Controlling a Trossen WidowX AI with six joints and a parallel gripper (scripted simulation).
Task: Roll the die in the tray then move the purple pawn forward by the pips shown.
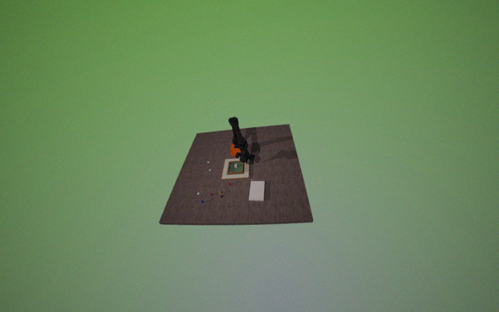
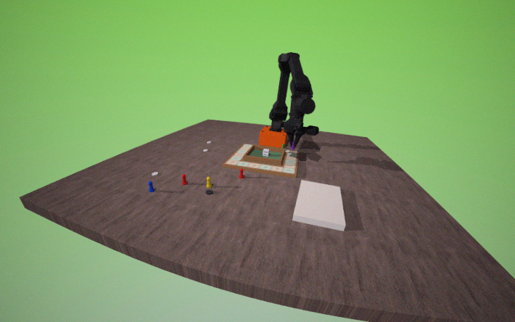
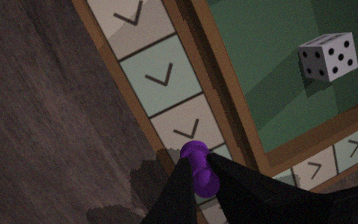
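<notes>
Now: the purple pawn 1 cm above my gripper tip. From my gripper tip the other things lie so: green pawn (9 cm behind, 5 cm to the right, 4 cm below); then tray (11 cm to the right, 6 cm below, 3 cm ahead); then die (11 cm to the right, 4 cm below, 1 cm ahead).
</notes>
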